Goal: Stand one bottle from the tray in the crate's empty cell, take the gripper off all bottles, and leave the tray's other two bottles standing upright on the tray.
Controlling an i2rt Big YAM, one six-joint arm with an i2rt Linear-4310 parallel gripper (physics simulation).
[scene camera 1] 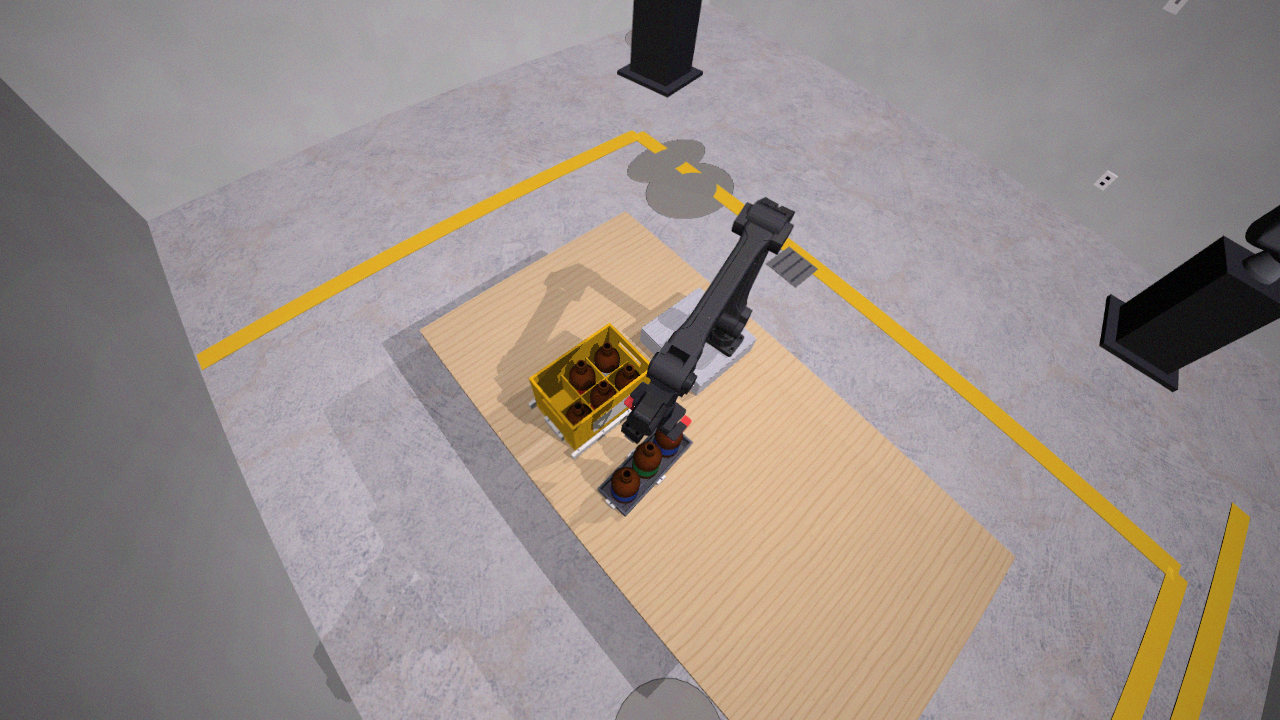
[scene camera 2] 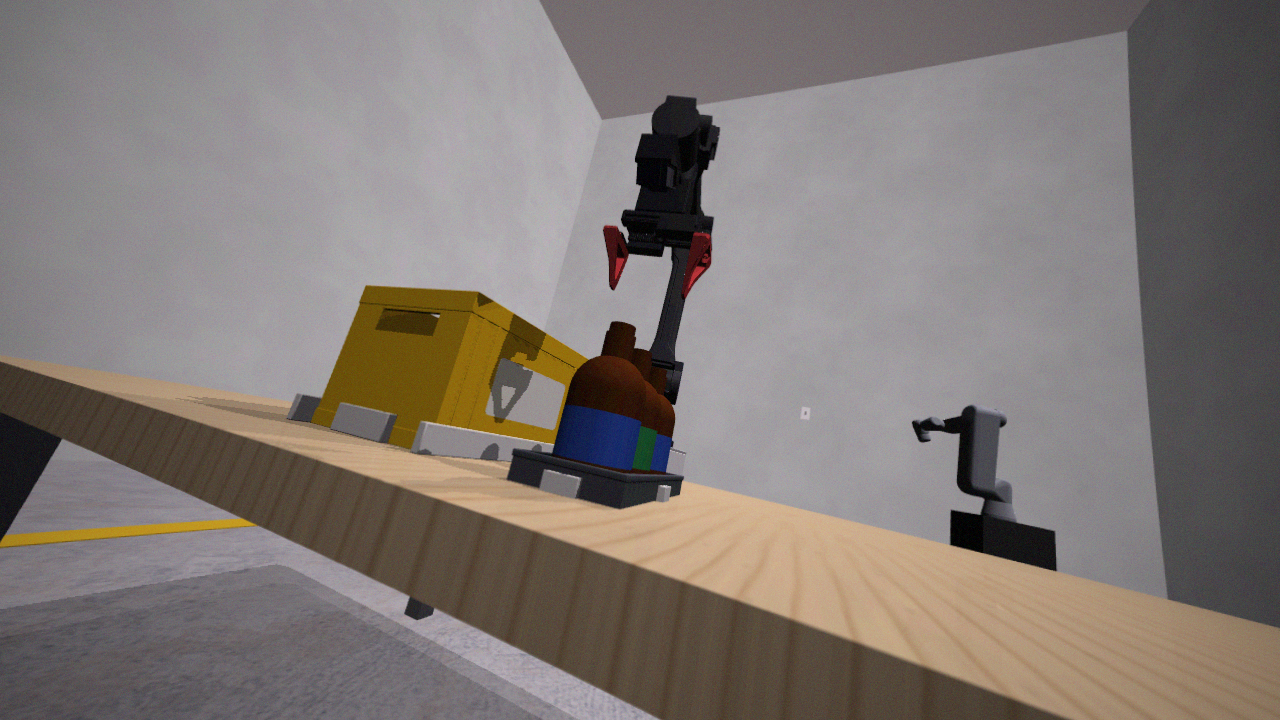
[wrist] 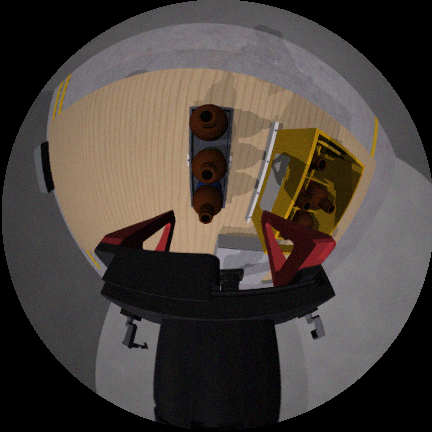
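Pixels of known places: gripper, between the fingertips: (scene camera 2: pixel 646 293) (wrist: pixel 217 214); arm's base, origin of its link: (scene camera 1: pixel 720 337) (wrist: pixel 228 273).
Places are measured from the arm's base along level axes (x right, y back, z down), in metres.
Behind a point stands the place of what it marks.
Note:
Three brown bottles stand upright in a row on the dark tray (scene camera 1: pixel 624 511) @(x -0.090, y -0.583, z 0.044 m) (scene camera 2: pixel 626 490) @(x -0.099, y -0.582, z 0.057 m) (wrist: pixel 200 144) @(x -0.079, y -0.489, z 0.065 m): a blue-banded one (scene camera 1: pixel 625 483) @(x -0.061, y -0.549, z -0.062 m) (scene camera 2: pixel 597 420) @(x -0.060, y -0.571, z 0.008 m) (wrist: pixel 208 123) @(x -0.049, y -0.523, z -0.089 m) at the far end from the arm base, a green-banded one (scene camera 1: pixel 648 458) @(x -0.065, y -0.461, z -0.053 m) (wrist: pixel 208 162) @(x -0.053, y -0.461, z -0.066 m) in the middle, another blue-banded one (scene camera 1: pixel 668 439) (wrist: pixel 206 199) @(x -0.062, y -0.384, z -0.051 m) nearest the base. The yellow crate (scene camera 1: pixel 586 436) @(x 0.110, y -0.499, z 0.007 m) (scene camera 2: pixel 402 367) @(x 0.188, y -0.523, z -0.010 m) (wrist: pixel 297 136) @(x 0.113, y -0.518, z -0.055 m) holds several bottles; its empty cell (scene camera 1: pixel 555 396) @(x 0.276, y -0.449, z 0.063 m) is at the left corner in scene camera 1. My gripper (scene camera 1: pixel 657 412) @(x -0.040, y -0.426, z -0.174 m) (scene camera 2: pixel 649 291) @(x -0.040, y -0.426, z -0.174 m) (wrist: pixel 217 214) @(x -0.040, y -0.426, z -0.174 m) is open and empty, above bottle-top height near the base-side bottle.
White rails (scene camera 2: pixel 487 443) @(x 0.093, y -0.472, z 0.052 m) (wrist: pixel 263 170) @(x 0.086, y -0.423, z 0.041 m) edge the crate's foot, between crate and tray. The crate stands beside the tray, its walls reaching higher than the tray. The light grey base plate (scene camera 1: pixel 666 336) @(x 0.131, y -0.106, z -0.001 m) (wrist: pixel 245 255) @(x 0.058, y -0.128, z 0.000 m) lies behind both on the wooden table (scene camera 1: pixel 805 537) @(x -0.513, y -0.335, z 0.070 m).

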